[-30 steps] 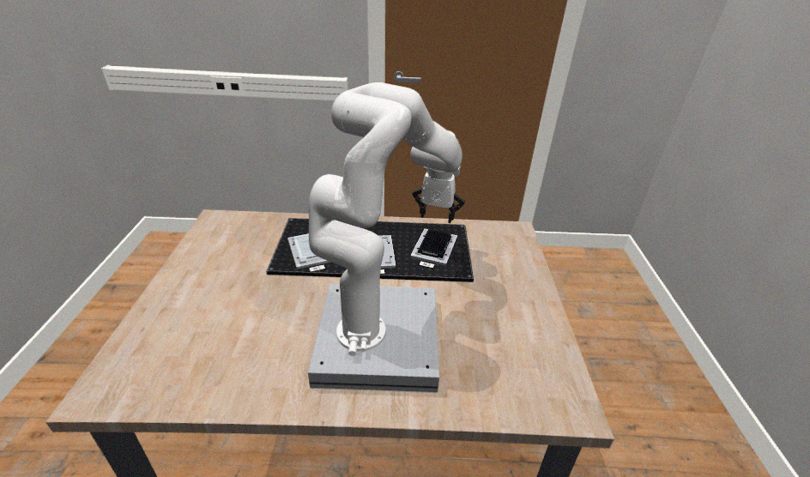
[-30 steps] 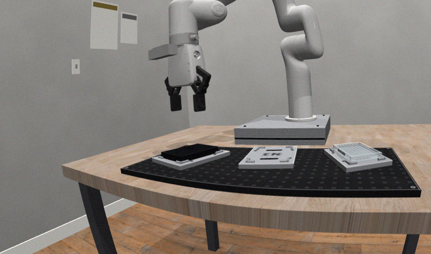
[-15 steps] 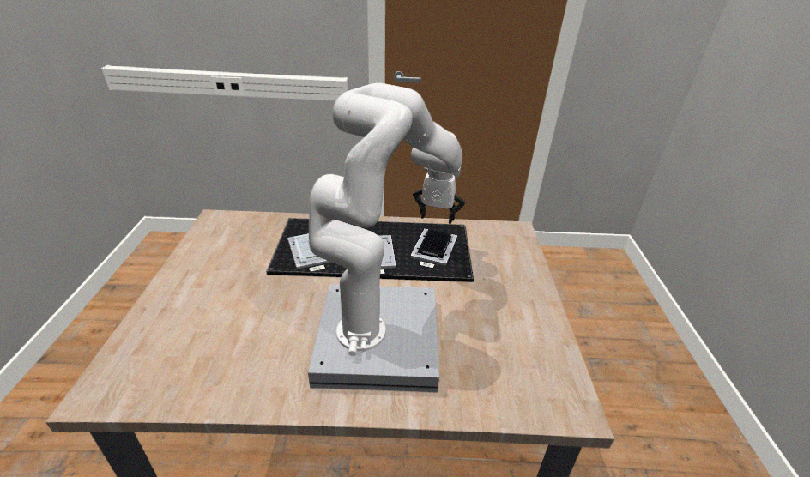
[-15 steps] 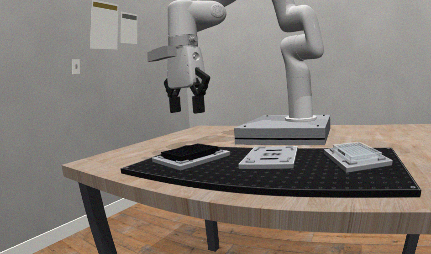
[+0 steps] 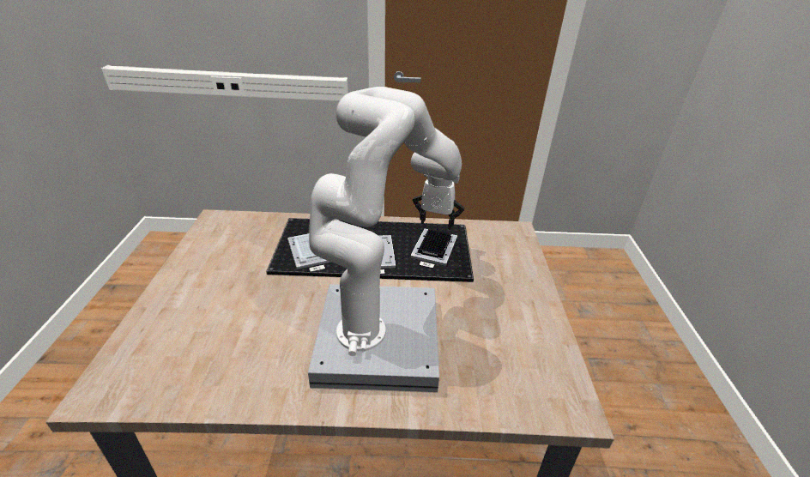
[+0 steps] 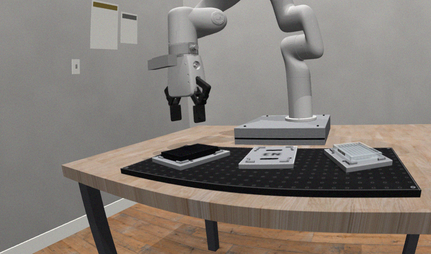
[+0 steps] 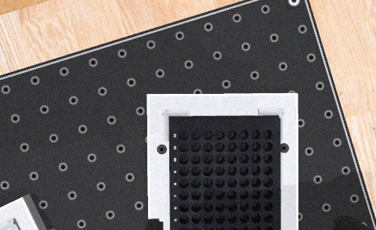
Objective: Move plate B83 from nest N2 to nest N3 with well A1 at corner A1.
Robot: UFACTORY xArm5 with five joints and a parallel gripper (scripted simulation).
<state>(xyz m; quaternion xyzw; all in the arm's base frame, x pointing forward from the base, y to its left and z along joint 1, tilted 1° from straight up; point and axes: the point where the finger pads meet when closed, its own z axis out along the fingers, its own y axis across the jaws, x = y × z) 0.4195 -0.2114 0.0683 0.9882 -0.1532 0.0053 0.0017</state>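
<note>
Now: hand 9 cm above the black well plate. Round my hand: nest N2: 10 cm below; clear well plate: 4 cm behind, 42 cm to the left, 9 cm below; nest N3: 4 cm behind, 20 cm to the left, 10 cm below.
</note>
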